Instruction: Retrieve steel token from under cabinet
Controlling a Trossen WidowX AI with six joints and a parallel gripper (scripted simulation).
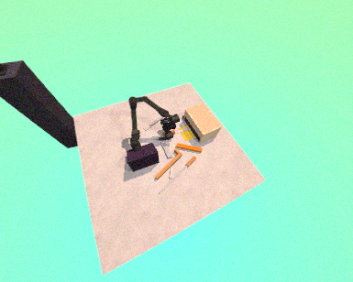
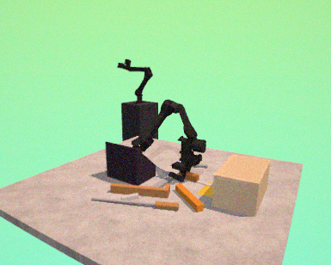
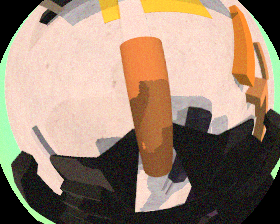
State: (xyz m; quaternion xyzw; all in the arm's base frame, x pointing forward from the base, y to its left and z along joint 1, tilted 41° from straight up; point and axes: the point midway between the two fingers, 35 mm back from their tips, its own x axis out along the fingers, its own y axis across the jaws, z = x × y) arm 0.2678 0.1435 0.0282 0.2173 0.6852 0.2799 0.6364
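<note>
Now: gripper tip 70 mm past the dark-handled tool and 30 mm to the left of it. From my gripper tip the other things lie so: orange bar 190 mm to the right, 150 mm ahead, 10 mm above.
</note>
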